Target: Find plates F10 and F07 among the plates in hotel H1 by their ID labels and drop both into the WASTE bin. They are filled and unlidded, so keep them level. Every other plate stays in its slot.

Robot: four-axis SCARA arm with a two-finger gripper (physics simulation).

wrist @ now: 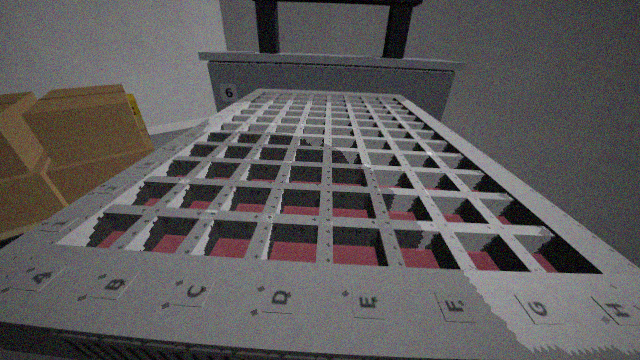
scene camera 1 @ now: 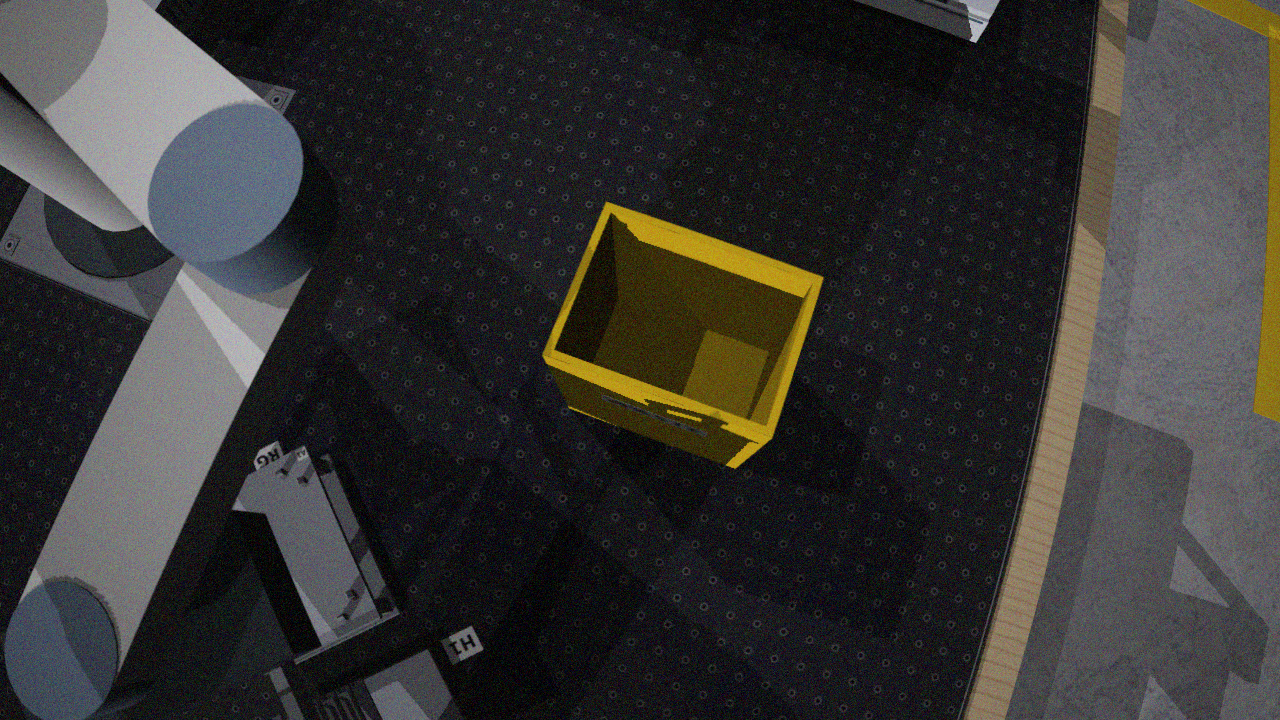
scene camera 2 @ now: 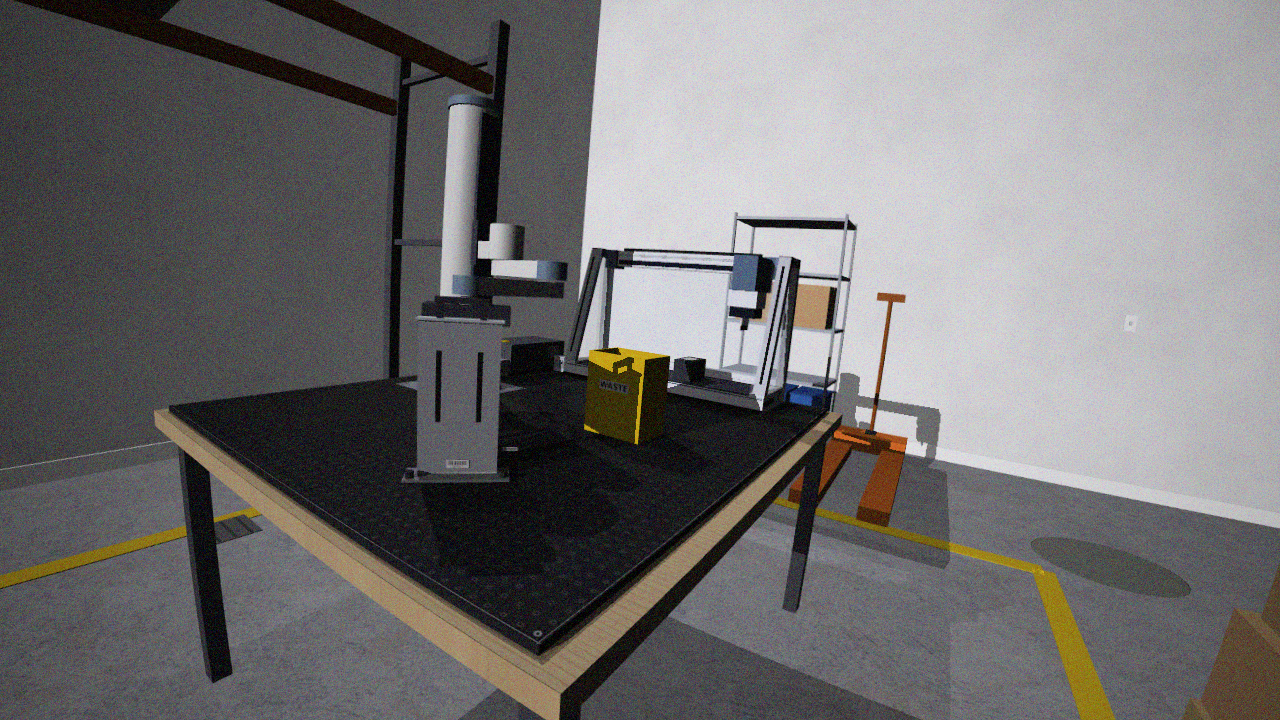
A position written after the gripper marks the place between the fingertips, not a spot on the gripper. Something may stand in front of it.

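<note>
Gripper (scene camera 2: 462,337). Hotel H1 (scene camera 2: 457,436), also in the wrist view (wrist: 429,89). RG stand (scene camera 1: 321,562). H1 tag (scene camera 1: 465,643).
</note>
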